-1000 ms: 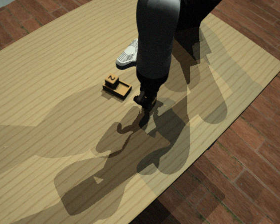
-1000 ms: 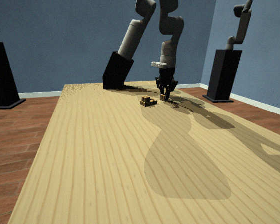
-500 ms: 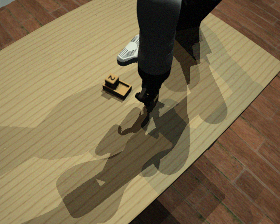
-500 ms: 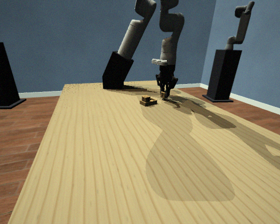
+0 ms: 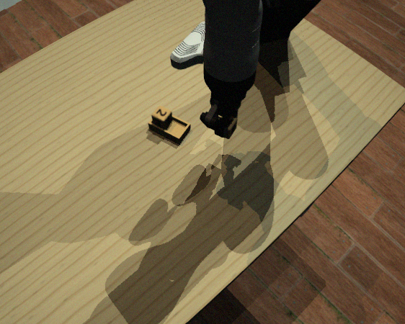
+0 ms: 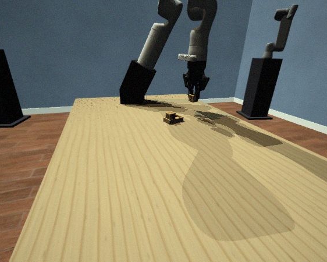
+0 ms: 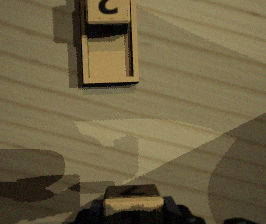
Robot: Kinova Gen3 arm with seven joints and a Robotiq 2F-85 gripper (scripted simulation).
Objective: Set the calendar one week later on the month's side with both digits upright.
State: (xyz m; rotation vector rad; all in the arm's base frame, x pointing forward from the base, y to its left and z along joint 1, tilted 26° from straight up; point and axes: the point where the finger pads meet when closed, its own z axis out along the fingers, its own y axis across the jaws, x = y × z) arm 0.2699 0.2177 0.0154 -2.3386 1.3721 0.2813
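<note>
Now: hand 70 mm short of the cube, 110 mm to the left of it and 70 mm above it. From my hand the other things lie so: wooden tray 70 mm ahead, 100 mm to the right, 90 mm below.
</note>
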